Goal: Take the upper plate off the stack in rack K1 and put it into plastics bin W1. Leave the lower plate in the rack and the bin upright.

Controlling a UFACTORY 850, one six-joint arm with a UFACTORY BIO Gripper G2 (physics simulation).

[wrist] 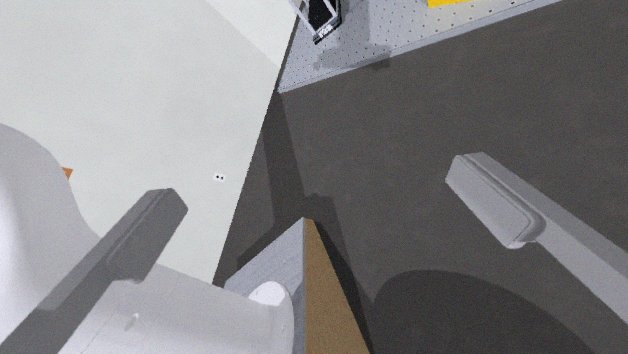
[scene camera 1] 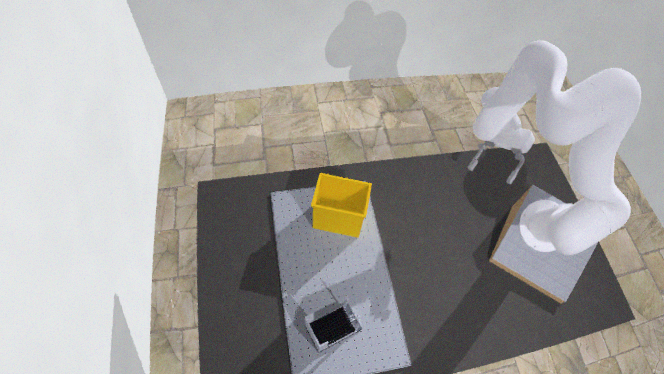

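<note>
Rack K1 (scene camera 1: 324,345) (wrist: 327,33) is a small light-framed holder on the perforated board, low in the scene view and at the top edge of the wrist view. A black plate (scene camera 1: 332,326) (wrist: 318,13) shows in it; whether a lower plate lies beneath cannot be seen. Yellow bin W1 (scene camera 1: 337,220) (wrist: 450,2) stands upright at the board's far end; part of it shows in the wrist view. My gripper (scene camera 1: 491,173) (wrist: 317,181) is open with nothing between its fingers, high above the dark mat, well to the right of bin and rack in the scene view.
The grey perforated board (scene camera 1: 345,267) (wrist: 420,31) lies on the dark mat (scene camera 1: 430,260) (wrist: 425,110). The arm's base stands on a wood-sided block (scene camera 1: 545,280) (wrist: 327,300) at the right of the scene view. A pale wall (scene camera 1: 75,150) rises at the left.
</note>
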